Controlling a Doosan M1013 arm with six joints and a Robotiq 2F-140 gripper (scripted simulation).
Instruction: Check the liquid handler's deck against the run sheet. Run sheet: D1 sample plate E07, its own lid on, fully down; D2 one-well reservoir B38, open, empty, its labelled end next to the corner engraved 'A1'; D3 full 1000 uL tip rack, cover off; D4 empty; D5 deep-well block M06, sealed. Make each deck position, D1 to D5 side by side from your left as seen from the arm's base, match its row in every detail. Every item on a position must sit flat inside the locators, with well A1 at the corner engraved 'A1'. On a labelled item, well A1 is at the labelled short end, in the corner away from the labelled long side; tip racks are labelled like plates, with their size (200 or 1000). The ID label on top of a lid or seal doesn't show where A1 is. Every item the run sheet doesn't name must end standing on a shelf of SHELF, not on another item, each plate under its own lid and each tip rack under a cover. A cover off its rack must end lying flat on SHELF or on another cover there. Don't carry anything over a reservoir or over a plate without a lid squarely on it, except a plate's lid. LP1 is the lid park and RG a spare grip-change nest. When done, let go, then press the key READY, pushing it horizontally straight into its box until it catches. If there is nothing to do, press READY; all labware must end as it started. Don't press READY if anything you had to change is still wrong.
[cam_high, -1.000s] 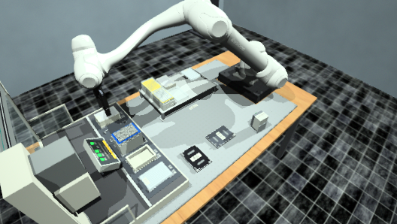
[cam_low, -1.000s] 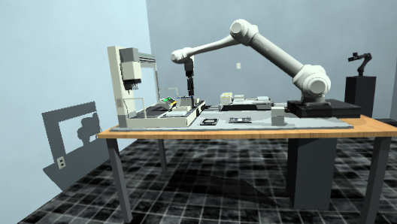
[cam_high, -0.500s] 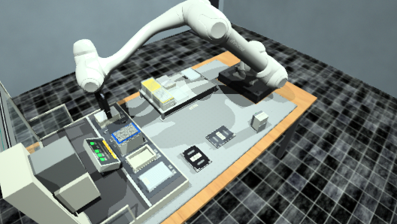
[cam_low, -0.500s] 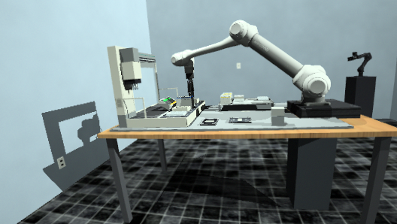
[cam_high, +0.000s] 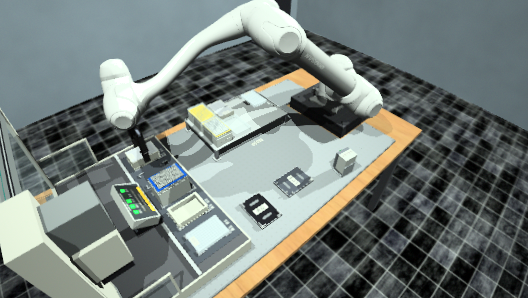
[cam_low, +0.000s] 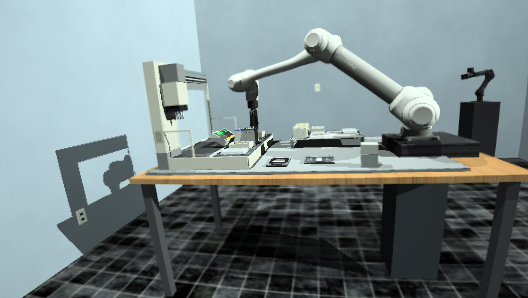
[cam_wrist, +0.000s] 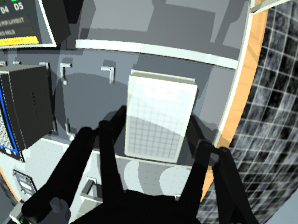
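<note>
Now: hand 2 cm above the white deep-well block. Round my hand: clear cover: 33 cm behind, 10 cm to the left, 2 cm above; then yellow-rimmed tip rack: 34 cm behind, 11 cm to the left; then blue-rimmed tip rack: 24 cm to the left, 2 cm above, 1 cm behind.
</note>
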